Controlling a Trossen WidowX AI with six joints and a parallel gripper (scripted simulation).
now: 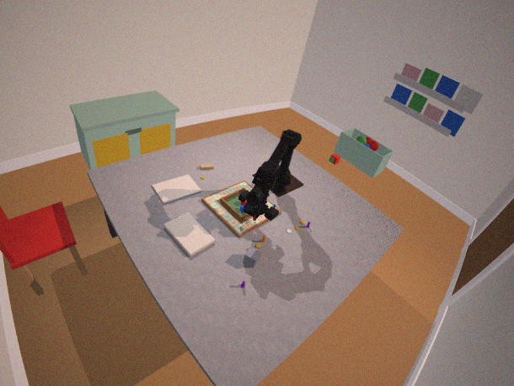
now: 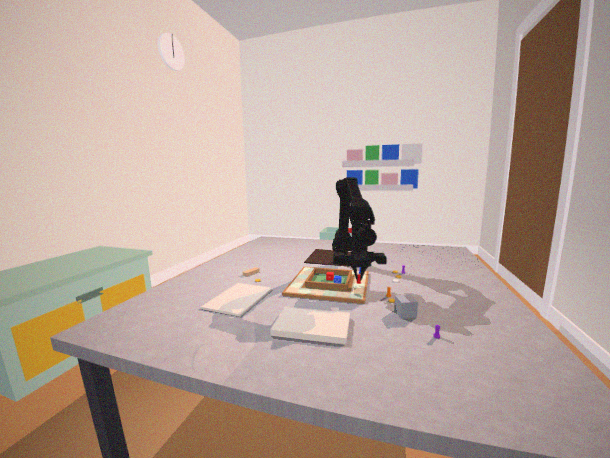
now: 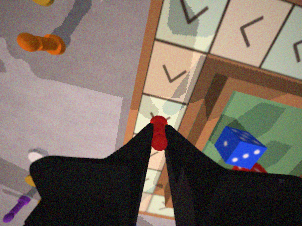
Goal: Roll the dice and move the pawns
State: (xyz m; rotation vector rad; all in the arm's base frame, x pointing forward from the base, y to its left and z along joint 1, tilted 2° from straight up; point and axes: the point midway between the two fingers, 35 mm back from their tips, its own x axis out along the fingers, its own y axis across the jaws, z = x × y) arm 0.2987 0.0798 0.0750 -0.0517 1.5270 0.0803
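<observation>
My gripper tip is 10 mm below the red pawn. From my gripper tip the other things lie so: green tray (110 mm to the right, 30 mm below, 30 mm behind); then blue pawn (140 mm behind, 10 mm to the left); then grey cube (170 mm ahead, 140 mm to the left, 10 mm below).
</observation>
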